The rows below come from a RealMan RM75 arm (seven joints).
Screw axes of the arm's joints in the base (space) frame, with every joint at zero. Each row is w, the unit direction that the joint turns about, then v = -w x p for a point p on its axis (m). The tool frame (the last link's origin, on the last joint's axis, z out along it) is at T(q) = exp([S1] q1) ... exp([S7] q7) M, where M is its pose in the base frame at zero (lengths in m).
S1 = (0, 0, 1, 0.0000, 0.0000, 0.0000)
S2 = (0, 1, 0, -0.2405, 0.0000, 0.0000)
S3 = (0, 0, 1, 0.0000, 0.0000, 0.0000)
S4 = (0, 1, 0, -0.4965, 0.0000, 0.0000)
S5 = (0, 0, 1, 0.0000, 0.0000, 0.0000)
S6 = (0, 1, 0, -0.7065, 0.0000, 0.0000)
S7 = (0, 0, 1, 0.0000, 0.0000, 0.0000)
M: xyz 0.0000 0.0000 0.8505 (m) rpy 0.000 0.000 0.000 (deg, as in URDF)
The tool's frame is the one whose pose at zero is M.
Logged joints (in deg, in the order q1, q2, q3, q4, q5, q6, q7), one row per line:
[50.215, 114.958, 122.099, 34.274, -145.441, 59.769, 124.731]
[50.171, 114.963, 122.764, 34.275, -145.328, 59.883, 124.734]
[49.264, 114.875, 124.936, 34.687, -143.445, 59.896, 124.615]
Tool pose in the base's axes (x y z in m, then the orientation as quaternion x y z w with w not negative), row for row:
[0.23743, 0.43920, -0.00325, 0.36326, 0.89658, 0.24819, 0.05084]
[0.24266, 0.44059, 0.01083, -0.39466, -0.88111, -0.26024, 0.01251]
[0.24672, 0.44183, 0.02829, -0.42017, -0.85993, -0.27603, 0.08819]
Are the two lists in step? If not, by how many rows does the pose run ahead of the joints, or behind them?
The pose runs 2 rows ahead of the joints: the pose in row i belongs to the joints in row i + 2.
